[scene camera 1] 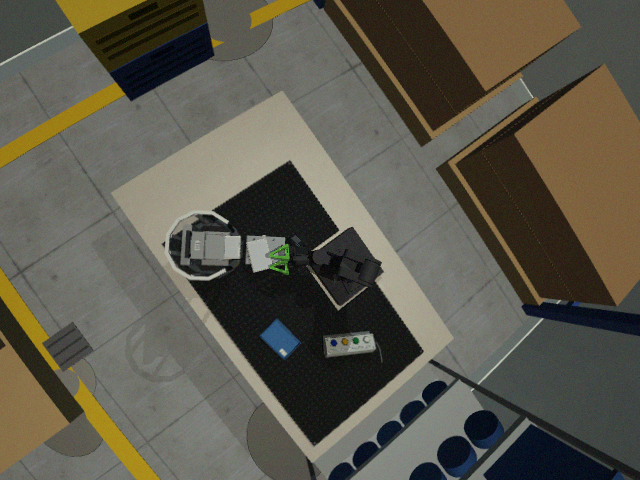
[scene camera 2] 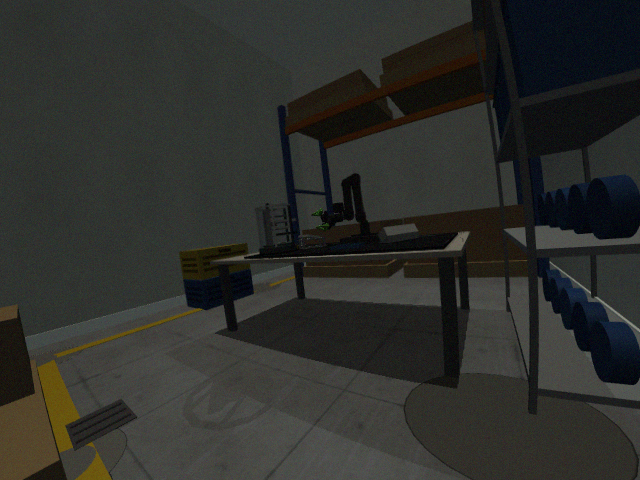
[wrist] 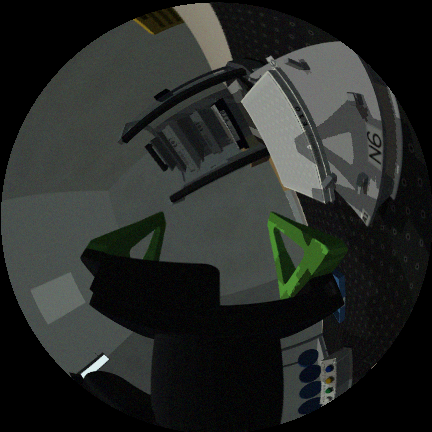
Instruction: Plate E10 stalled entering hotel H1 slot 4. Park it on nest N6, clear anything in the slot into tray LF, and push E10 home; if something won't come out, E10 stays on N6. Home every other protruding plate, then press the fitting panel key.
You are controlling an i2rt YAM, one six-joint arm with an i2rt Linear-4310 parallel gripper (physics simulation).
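Seen in the pictures: gripper, fingertip midpoint: [scene camera 1: 269, 261] [scene camera 2: 313, 221] [wrist: 216, 217]; arm's base, link origin: [scene camera 2: 365, 235].
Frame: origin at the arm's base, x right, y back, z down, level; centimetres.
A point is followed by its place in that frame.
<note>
Plate E10 [scene camera 1: 259, 253] @[x 25.1, y -29.6, z -4.5 cm] [wrist: 282, 132] @[x 24.8, y -28.7, z -4.3 cm], white with a readable label, lies over the hotel-side part of nest N6 [scene camera 1: 279, 240] @[x 26.1, y -19.5, z -2.2 cm] [wrist: 340, 75], slightly askew to it. Hotel H1 [scene camera 1: 187, 248] @[x 37.2, y -49.9, z -27.1 cm] [scene camera 2: 261, 227] @[x 36.2, y -57.1, z -12.8 cm] [wrist: 217, 177] @[x 24.8, y -42.7, z -13.8 cm] stands beyond the nest; several plates or shelves show between its dark rails in the wrist view. Whether something is in slot 4 cannot be told. My gripper [scene camera 1: 271, 261] @[x 20.3, y -27.7, z -13.3 cm] [scene camera 2: 316, 220] @[x 20.3, y -27.7, z -13.3 cm] [wrist: 216, 217] @[x 20.3, y -27.7, z -13.3 cm] is open, its green fingers wide apart with nothing between them, above the nest area beside E10. The key panel [scene camera 1: 349, 345] @[x -28.8, y -14.8, z -3.3 cm] [wrist: 329, 380] has blue, orange, green and white keys.
A blue tray-like item [scene camera 1: 279, 336] @[x -11.1, y -39.3, z 3.5 cm] [wrist: 340, 302] lies on the black mat [scene camera 1: 310, 403] @[x -44.7, y -42.0, z 3.7 cm]; its label is unreadable. The arm's base plate [scene camera 1: 338, 297] @[x -8.8, y -8.3, z 0.1 cm] stands right of the nest. A pale table rim [scene camera 1: 155, 193] @[x 69.8, y -56.8, z 5.0 cm] surrounds the mat. A shelf with blue bins stands off the table's lower right end.
</note>
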